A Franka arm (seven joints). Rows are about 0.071 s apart.
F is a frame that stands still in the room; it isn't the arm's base.
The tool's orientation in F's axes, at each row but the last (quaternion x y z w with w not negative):
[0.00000, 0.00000, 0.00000, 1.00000]
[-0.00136, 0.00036, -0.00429, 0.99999]
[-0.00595, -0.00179, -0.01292, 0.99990]
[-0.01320, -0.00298, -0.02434, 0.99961]
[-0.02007, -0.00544, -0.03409, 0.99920]
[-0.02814, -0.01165, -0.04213, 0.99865]
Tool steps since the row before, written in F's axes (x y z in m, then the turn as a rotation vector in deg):
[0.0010, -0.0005, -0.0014, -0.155, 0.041, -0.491]
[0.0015, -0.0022, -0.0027, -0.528, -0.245, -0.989]
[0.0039, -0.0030, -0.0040, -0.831, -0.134, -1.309]
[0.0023, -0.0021, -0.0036, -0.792, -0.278, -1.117]
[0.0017, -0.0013, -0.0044, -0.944, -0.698, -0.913]
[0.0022, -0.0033, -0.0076, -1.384, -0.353, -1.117]
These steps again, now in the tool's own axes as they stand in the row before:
[0.0010, -0.0005, -0.0014, -0.155, 0.041, -0.491]
[0.0015, -0.0022, -0.0027, -0.525, -0.247, -0.990]
[0.0040, -0.0029, -0.0040, -0.832, -0.140, -1.308]
[0.0024, -0.0019, -0.0037, -0.785, -0.287, -1.120]
[0.0017, -0.0010, -0.0045, -0.906, -0.724, -0.931]
[0.0023, -0.0027, -0.0078, -1.378, -0.407, -1.106]

